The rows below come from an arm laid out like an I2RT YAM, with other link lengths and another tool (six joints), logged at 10 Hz.
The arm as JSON. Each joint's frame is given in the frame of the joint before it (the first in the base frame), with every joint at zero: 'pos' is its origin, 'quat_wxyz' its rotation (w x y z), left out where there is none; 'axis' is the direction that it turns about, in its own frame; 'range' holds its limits. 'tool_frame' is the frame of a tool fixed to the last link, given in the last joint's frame.
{
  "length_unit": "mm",
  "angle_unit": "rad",
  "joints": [
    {
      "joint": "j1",
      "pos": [
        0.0,
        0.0,
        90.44
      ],
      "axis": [
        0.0,
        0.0,
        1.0
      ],
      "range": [
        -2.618,
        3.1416
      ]
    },
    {
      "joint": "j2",
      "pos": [
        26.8,
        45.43,
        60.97
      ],
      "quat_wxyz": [
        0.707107,
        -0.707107,
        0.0,
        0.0
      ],
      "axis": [
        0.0,
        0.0,
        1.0
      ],
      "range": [
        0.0,
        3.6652
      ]
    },
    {
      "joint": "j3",
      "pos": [
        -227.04,
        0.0,
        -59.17
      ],
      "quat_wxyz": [
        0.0,
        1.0,
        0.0,
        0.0
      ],
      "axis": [
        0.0,
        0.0,
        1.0
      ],
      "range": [
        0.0,
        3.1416
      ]
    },
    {
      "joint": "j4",
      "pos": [
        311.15,
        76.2,
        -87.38
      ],
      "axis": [
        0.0,
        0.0,
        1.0
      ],
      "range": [
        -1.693,
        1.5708
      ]
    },
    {
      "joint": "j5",
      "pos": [
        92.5,
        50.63,
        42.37
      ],
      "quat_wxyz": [
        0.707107,
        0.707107,
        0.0,
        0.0
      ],
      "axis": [
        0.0,
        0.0,
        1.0
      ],
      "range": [
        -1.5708,
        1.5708
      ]
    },
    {
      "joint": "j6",
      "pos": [
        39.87,
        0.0,
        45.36
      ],
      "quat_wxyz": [
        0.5,
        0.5,
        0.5,
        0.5
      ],
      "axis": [
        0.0,
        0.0,
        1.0
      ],
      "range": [
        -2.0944,
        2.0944
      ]
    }
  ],
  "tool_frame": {
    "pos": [
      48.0,
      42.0,
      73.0
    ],
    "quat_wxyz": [
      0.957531,
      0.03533,
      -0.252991,
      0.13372
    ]
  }
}
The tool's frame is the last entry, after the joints.
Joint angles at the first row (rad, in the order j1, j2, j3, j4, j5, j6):
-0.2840, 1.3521, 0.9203, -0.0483, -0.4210, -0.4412
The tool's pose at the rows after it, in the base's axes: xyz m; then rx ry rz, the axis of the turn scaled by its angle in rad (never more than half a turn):
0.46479 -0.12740 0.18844 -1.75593 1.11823 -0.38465
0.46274 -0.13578 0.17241 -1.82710 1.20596 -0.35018
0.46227 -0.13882 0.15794 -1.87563 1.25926 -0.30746
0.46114 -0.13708 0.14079 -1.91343 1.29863 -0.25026
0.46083 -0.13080 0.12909 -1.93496 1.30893 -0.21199
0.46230 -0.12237 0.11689 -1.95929 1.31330 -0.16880
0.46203 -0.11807 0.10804 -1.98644 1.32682 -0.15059
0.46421 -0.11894 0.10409 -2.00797 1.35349 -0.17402
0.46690 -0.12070 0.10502 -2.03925 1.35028 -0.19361
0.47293 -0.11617 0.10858 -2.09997 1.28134 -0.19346
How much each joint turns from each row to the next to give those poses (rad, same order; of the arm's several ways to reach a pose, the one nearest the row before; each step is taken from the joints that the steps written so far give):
0.0000, 0.0439, 0.0443, -0.0984, 0.0962, -0.0866
0.0000, 0.0580, 0.0404, -0.0747, 0.0641, -0.0534
0.0034, 0.0496, 0.0286, -0.0477, 0.0358, -0.0320
0.0088, 0.0454, 0.0168, -0.0374, 0.0221, -0.0199
0.0149, 0.0236, 0.0004, -0.0115, 0.0092, -0.0061
0.0198, 0.0317, 0.0072, -0.0114, 0.0076, -0.0057
0.0145, 0.0217, 0.0008, -0.0034, 0.0225, -0.0084
0.0103, 0.0233, 0.0061, 0.0164, 0.0439, -0.0019
0.0031, 0.0096, 0.0053, 0.0088, 0.0214, -0.0233
0.0080, -0.0008, 0.0016, 0.0053, -0.0153, -0.0606

